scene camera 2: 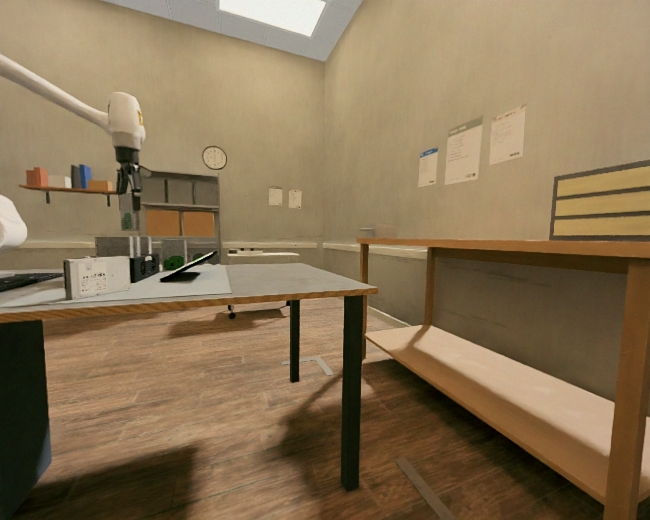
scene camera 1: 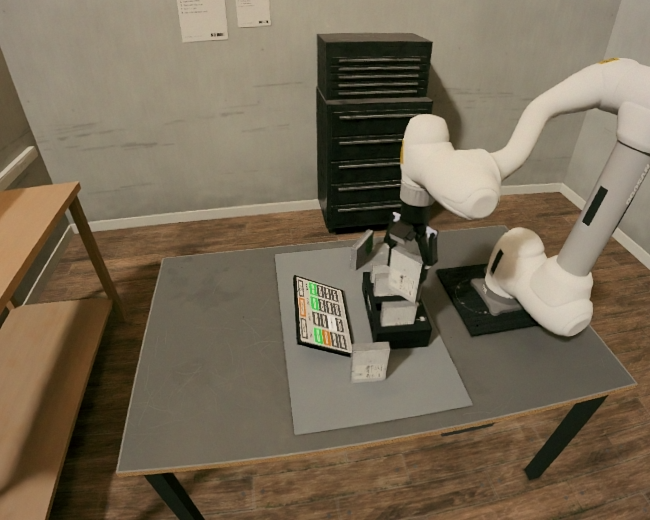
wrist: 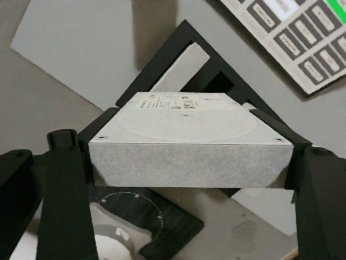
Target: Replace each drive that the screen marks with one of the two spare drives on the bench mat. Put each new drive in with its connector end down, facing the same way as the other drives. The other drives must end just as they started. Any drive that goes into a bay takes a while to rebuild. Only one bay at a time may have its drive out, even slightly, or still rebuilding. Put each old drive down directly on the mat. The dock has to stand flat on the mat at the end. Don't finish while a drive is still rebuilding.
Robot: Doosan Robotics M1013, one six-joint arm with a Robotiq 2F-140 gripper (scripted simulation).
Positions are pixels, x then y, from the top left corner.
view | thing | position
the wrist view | my gripper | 184, 124
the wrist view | drive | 158, 139
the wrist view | drive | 195, 57
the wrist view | mat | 98, 56
